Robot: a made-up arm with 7 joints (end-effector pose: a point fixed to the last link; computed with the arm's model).
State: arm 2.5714 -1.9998 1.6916 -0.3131 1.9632 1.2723 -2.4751
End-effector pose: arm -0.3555 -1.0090 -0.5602 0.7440 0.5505 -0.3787 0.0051
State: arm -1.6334 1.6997 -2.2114 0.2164 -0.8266 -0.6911 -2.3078
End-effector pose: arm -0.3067 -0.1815 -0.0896 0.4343 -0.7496 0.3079 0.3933
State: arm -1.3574 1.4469 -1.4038 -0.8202 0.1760 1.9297 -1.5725
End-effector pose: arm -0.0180 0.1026 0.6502 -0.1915 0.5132 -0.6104 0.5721
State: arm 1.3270 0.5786 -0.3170 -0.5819 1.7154 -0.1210 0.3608
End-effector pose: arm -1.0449 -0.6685 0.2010 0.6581 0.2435 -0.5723 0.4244
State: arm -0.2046 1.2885 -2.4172 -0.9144 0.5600 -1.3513 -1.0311
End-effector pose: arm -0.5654 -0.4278 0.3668 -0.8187 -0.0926 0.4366 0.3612
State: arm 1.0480 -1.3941 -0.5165 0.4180 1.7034 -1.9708 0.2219
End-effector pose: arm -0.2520 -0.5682 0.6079 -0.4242 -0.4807 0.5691 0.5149
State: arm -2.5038 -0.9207 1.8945 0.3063 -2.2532 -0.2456 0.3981
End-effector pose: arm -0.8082 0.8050 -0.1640 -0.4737 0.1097 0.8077 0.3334
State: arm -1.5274 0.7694 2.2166 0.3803 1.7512 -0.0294 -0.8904
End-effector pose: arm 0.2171 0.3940 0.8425 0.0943 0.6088 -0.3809 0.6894
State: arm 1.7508 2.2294 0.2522 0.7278 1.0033 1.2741 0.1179
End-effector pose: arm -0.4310 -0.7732 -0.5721 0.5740 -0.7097 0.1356 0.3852
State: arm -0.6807 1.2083 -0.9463 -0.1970 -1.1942 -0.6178 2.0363
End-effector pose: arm -0.9982 0.1530 0.2582 -0.5788 -0.5191 0.2898 0.5581
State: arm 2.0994 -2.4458 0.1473 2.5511 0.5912 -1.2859 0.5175
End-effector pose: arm -0.1285 0.2827 0.0327 -0.1490 -0.0827 -0.7390 0.6518
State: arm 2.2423 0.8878 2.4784 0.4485 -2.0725 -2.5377 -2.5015
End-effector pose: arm 0.1092 -0.3664 -0.9578 0.7726 0.5800 -0.2573 0.0204
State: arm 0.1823 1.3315 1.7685 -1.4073 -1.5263 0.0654 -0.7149
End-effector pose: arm -0.2501 -0.9808 0.5966 0.3883 -0.6971 0.4954 0.3433
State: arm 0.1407 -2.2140 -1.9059 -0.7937 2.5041 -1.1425 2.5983
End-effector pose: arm 0.0710 0.6871 0.4774 -0.2156 0.3405 0.3084 0.8617
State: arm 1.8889 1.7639 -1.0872 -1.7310 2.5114 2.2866 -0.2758
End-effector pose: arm -0.2096 0.1543 -0.0294 -0.5512 -0.0719 0.8293 0.0564
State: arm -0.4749 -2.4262 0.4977 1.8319 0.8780 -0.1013 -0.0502
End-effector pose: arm -0.4682 -0.3350 0.8389 0.6338 0.2889 -0.6538 0.2957
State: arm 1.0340 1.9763 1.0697 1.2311 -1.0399 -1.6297 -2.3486
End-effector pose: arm -0.8276 -0.7593 0.4914 0.3346 -0.5960 0.0633 0.7272
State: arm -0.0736 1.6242 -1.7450 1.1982 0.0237 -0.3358 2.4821
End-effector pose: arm -0.1798 0.4526 0.2100 -0.1377 -0.7190 -0.6546 0.1886
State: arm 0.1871 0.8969 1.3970 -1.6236 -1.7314 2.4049 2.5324
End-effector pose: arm -0.4436 -0.3045 0.6919 -0.8673 -0.1336 -0.4171 0.2364
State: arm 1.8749 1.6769 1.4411 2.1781 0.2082 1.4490 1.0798
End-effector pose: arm -0.2357 -0.8564 0.0181 0.4449 -0.0356 0.7397 0.5036
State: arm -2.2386 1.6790 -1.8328 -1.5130 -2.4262 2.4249 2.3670
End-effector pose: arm -0.0469 0.2558 0.1974 0.6934 -0.6273 -0.1742 0.3086
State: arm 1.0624 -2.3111 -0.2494 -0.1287 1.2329 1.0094 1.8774
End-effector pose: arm 0.4787 -0.6334 0.2611 0.7395 0.1926 0.4983 0.4095
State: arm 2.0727 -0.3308 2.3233 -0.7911 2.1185 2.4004 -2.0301
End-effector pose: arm -0.6348 -0.8167 -0.5798 0.8894 0.2151 0.3125 0.2550
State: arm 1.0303 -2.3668 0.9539 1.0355 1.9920 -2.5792 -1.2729
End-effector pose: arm -0.1939 -0.4416 0.7286 -0.2944 0.5243 0.3549 0.7159
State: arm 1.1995 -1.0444 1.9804 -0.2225 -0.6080 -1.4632 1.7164
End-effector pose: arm -0.7299 -0.9308 0.0131 0.7559 0.5290 -0.2357 0.3052
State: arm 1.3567 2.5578 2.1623 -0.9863 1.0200 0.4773 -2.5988
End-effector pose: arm 0.5885 -0.7674 -0.1098 -0.6358 0.3559 -0.6483 0.2209
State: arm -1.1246 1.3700 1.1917 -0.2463 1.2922 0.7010 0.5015
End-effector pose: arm -0.2167 0.7547 1.0560 -0.3512 0.0244 -0.4248 0.8341
